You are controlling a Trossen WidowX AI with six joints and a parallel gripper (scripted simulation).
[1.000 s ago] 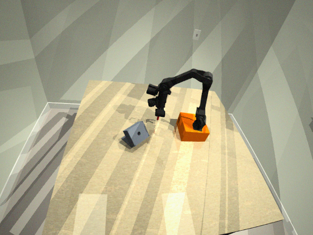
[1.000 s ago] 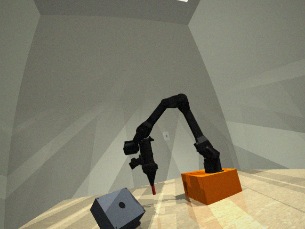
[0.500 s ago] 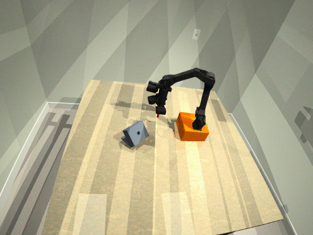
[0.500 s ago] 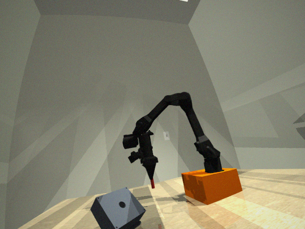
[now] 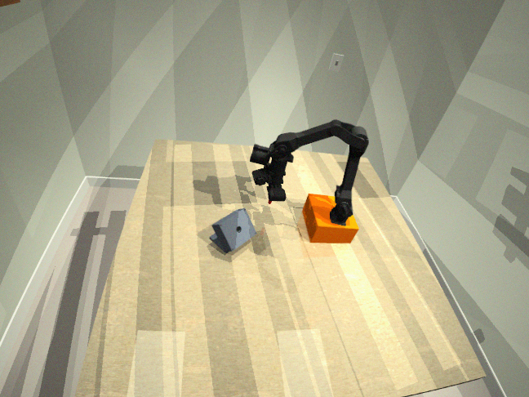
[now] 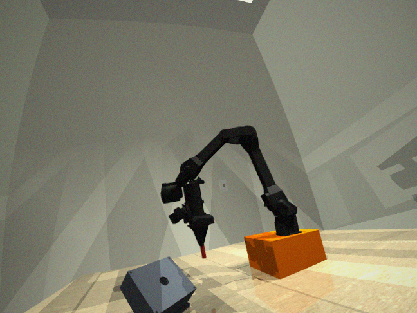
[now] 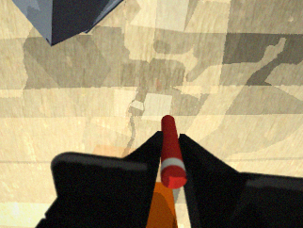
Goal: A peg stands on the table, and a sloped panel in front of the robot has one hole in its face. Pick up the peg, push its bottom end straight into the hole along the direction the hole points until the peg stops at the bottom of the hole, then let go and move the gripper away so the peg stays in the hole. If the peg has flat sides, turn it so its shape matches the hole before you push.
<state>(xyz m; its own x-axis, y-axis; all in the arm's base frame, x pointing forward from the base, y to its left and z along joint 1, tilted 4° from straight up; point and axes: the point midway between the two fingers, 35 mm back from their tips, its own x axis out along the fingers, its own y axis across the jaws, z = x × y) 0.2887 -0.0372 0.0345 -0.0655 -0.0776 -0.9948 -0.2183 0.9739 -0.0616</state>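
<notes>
Right now my gripper tip is 16 cm to the right of the grey-blue sloped panel, 11 cm short of it and 6 cm above it. Also, from my gripper tip: red round peg (2 cm above).
</notes>
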